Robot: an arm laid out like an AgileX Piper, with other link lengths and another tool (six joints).
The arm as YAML. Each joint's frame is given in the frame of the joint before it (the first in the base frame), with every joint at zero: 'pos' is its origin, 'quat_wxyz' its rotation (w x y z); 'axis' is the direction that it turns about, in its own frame. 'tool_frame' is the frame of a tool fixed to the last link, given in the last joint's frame.
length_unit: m
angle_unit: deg
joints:
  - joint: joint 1
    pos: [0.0, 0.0, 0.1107]
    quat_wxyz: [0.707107, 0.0, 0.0, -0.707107]
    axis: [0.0, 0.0, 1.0]
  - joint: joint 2
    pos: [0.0, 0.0, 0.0]
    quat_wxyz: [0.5, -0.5, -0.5, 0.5]
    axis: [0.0, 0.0, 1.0]
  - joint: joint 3
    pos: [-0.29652, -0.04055, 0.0]
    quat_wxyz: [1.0, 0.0, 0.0, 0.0]
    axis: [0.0, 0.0, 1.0]
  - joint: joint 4
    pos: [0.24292, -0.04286, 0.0]
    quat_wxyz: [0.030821, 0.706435, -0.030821, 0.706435]
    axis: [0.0, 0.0, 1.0]
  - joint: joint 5
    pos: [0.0, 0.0, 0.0]
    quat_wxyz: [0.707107, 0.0, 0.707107, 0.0]
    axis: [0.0, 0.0, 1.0]
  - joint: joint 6
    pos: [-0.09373, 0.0, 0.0]
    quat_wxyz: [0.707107, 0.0, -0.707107, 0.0]
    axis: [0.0, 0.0, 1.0]
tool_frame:
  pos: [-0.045, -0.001, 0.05]
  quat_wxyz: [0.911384, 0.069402, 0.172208, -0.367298]
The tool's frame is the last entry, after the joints.
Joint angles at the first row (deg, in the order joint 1, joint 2, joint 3, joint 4, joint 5, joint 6):
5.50 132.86 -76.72 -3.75 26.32 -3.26
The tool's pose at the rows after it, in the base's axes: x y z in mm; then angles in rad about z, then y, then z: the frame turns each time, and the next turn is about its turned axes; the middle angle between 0 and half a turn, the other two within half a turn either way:
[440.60 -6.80 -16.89 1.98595 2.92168 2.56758]
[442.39 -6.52 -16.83 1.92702 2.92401 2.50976]
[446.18 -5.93 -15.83 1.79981 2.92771 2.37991]
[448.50 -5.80 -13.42 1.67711 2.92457 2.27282]
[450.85 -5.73 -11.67 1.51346 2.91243 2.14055]
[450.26 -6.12 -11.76 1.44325 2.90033 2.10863]
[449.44 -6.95 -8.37 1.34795 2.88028 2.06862]
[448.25 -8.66 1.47 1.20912 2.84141 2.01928]
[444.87 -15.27 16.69 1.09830 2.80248 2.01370]
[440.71 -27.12 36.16 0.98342 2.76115 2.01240]
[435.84 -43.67 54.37 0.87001 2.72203 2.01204]
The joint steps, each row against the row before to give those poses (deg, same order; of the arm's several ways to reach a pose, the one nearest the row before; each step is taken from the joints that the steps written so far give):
0.00 0.29 -0.21 0.00 -0.10 0.44
0.00 0.07 -0.06 0.00 -0.74 0.18
0.00 0.00 0.00 0.00 -1.60 0.09
0.00 -0.22 -0.05 -0.19 -0.99 1.27
0.00 -0.13 0.00 -0.36 -1.53 2.44
0.00 0.00 0.00 -0.45 -0.47 2.76
-0.08 -0.51 0.00 -0.37 -0.24 3.66
-0.26 -1.44 0.00 -0.05 0.05 5.32
-0.91 -2.31 0.05 0.14 1.27 5.31
-1.66 -2.88 0.00 0.32 1.71 4.88
-2.32 -2.69 0.00 0.18 1.44 4.31

